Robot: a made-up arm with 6 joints.
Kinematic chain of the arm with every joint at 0, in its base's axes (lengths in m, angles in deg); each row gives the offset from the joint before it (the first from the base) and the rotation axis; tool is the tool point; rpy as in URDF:
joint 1: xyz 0 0 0.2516 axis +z
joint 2: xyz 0 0 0 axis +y
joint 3: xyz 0.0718 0 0.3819 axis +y
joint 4: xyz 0.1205 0 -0.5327 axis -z
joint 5: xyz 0 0 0 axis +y
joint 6: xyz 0.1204 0 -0.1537 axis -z
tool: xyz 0 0 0 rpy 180 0 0
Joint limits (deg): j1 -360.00..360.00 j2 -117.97..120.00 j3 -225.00..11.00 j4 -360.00..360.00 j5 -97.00..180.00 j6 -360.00..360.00
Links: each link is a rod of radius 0.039 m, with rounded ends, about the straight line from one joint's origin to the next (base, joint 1, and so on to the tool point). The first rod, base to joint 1, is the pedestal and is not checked.
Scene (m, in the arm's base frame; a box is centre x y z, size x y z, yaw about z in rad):
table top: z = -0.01
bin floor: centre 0.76 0.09 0 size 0.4 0.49 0.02 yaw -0.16
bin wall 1: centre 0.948 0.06 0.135 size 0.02 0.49 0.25 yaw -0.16
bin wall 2: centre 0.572 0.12 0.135 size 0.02 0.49 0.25 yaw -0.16
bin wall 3: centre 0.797 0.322 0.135 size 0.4 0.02 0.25 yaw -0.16
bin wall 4: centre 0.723 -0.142 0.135 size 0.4 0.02 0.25 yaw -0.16
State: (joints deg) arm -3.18 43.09 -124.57 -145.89 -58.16 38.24
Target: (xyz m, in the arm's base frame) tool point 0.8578 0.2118 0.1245
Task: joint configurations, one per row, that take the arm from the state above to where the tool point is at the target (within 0.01 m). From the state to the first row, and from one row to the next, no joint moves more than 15 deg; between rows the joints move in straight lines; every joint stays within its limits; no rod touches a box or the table.
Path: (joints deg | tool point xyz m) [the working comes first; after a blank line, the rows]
Joints at the target: -166.91 -57.24 -225.00 -175.03 82.94 38.24
Straight joint move there: touches bin wall 3.

1: -18.07 35.60 -133.42 -148.53 -45.10 38.24 | 0.8276 -0.1636 0.5515
2: -32.96 28.12 -142.27 -151.16 -32.04 38.24 | 0.7249 -0.3645 0.7629
3: -47.85 20.63 -151.12 -153.80 -18.99 38.24 | 0.5266 -0.4740 0.9784
4: -62.74 13.15 -159.97 -156.43 -5.93 38.24 | 0.2902 -0.4449 1.1684
5: -77.63 5.66 -168.83 -159.07 7.13 38.24 | 0.0964 -0.2719 1.3025
6: -92.52 -1.83 -177.68 -161.70 20.19 38.24 | 0.0187 -0.0030 1.3546
7: -107.41 -9.31 -186.53 -164.34 33.24 38.24 | 0.0910 0.2755 1.3112
8: -122.29 -16.80 -195.38 -166.97 46.30 38.24 | 0.2902 0.4711 1.1737
9: -137.18 -24.29 -204.23 -169.61 59.36 38.24 | 0.5437 0.5212 0.9601
10: -152.07 -31.77 -213.08 -172.24 72.42 38.24 | 0.7579 0.4187 0.7011
11: -166.96 -39.26 -221.93 -174.88 85.47 38.24 | 0.8578 0.2118 0.4340
12: -166.93 -48.25 -223.47 -174.95 84.21 38.24 | 0.8709 0.2149 0.2788
13: -166.91 -57.24 -225.00 -175.03 82.94 38.24 | 0.8578 0.2117 0.1245

